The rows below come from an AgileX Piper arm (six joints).
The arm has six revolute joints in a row. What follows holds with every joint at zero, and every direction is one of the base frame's.
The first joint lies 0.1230 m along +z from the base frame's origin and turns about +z.
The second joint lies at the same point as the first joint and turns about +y.
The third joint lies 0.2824 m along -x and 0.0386 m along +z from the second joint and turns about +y.
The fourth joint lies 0.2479 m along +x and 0.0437 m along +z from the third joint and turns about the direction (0.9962, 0, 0.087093).
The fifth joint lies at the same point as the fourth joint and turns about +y.
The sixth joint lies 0.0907 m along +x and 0.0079 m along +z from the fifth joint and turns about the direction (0.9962, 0, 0.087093).
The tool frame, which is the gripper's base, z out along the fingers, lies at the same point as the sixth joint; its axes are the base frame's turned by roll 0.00, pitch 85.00 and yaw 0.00 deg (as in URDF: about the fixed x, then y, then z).
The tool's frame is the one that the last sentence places.
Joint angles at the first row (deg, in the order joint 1, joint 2, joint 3, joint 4, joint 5, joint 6):
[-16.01, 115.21, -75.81, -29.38, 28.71, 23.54]
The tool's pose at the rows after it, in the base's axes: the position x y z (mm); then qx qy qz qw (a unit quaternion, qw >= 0):
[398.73 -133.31 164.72 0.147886 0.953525 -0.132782 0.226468]
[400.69 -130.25 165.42 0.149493 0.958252 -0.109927 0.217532]
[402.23 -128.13 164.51 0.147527 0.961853 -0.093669 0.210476]
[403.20 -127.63 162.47 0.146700 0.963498 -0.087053 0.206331]
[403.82 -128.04 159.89 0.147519 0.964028 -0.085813 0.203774]
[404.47 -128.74 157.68 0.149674 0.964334 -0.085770 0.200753]
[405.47 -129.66 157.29 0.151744 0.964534 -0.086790 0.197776]
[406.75 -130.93 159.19 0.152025 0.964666 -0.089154 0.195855]
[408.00 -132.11 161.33 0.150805 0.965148 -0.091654 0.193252]
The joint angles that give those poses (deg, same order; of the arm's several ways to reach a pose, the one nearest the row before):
[-16.01, 115.31, -77.21, -23.09, 30.58, 18.86]
[-16.04, 115.60, -78.33, -17.39, 32.12, 14.37]
[-16.08, 116.00, -79.07, -13.57, 33.14, 11.10]
[-16.13, 116.42, -79.42, -12.12, 33.51, 9.85]
[-16.19, 116.85, -79.55, -11.93, 33.52, 9.76]
[-16.24, 117.28, -79.78, -12.01, 33.70, 10.01]
[-16.28, 117.61, -80.30, -12.19, 34.24, 10.27]
[-16.33, 117.77, -81.08, -12.42, 35.06, 10.29]
[-16.38, 117.91, -81.90, -12.60, 36.00, 10.09]

